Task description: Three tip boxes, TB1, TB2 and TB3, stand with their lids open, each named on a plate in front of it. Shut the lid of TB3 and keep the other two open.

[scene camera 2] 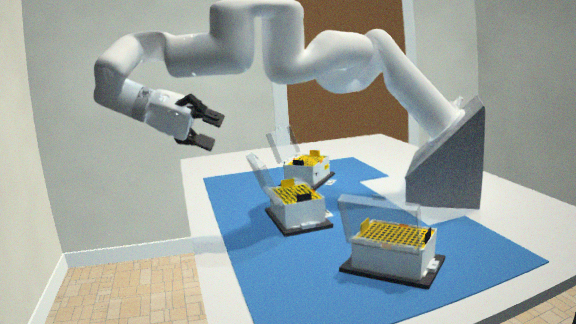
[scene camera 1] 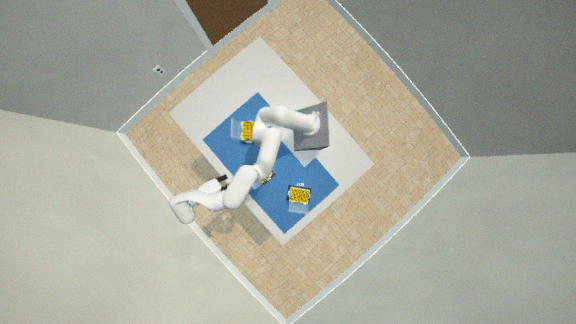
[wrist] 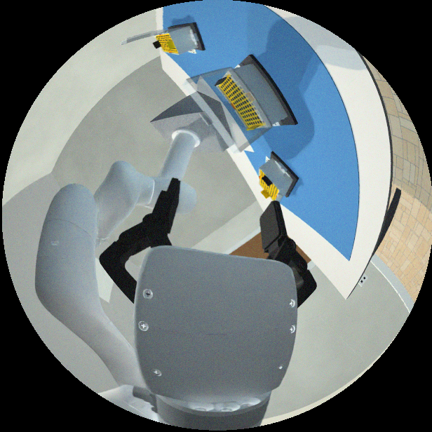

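Seen in the pictures: gripper, fingertip midpoint: (scene camera 2: 217, 134) (scene camera 1: 230, 179); arm's base at its link origin: (scene camera 2: 447, 128) (scene camera 1: 310, 125).
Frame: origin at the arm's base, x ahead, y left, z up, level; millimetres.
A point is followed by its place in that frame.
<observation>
The middle tip box (scene camera 1: 267, 177) (scene camera 2: 299, 212) {x 426, y -28, z -116 mm} (wrist: 267, 87) has its clear lid (scene camera 2: 259, 171) {x 497, y -44, z -21 mm} open and leaning back; the arm partly covers this box in scene camera 1. The near tip box (scene camera 1: 299, 194) (scene camera 2: 390, 257) {x 416, y 231, z -116 mm} (wrist: 185, 41) has its lid (scene camera 1: 298, 208) {x 445, y 238, z -57 mm} (scene camera 2: 377, 212) {x 457, y 245, z -25 mm} (wrist: 142, 38) standing open. The far tip box (scene camera 1: 247, 131) (scene camera 2: 300, 174) {x 282, y -264, z -119 mm} (wrist: 281, 172) has its lid (scene camera 1: 235, 128) {x 273, y -366, z -56 mm} (scene camera 2: 282, 145) {x 278, y -363, z -57 mm} open. The name plates are too small to read. My gripper (scene camera 1: 225, 182) {x 524, y -186, z 37 mm} (scene camera 2: 214, 132) {x 524, y -186, z 37 mm} (wrist: 224, 199) is open and empty, above and outward of the middle lid, apart from it.
The boxes stand on a blue mat (scene camera 1: 225, 142) {x 389, y -402, z -156 mm} (scene camera 2: 295, 285) {x 543, y 153, z -155 mm} (wrist: 332, 150) on a white table (scene camera 1: 220, 90) {x 120, y -653, z -159 mm} (scene camera 2: 212, 285) {x 655, y 75, z -159 mm}. The grey wedge base (scene camera 1: 312, 142) {x 78, y 67, z 5 mm} (scene camera 2: 450, 170) {x 100, y 91, z -69 mm} carries the arm on the table's far side from my gripper. The arm passes high over the mat.
</observation>
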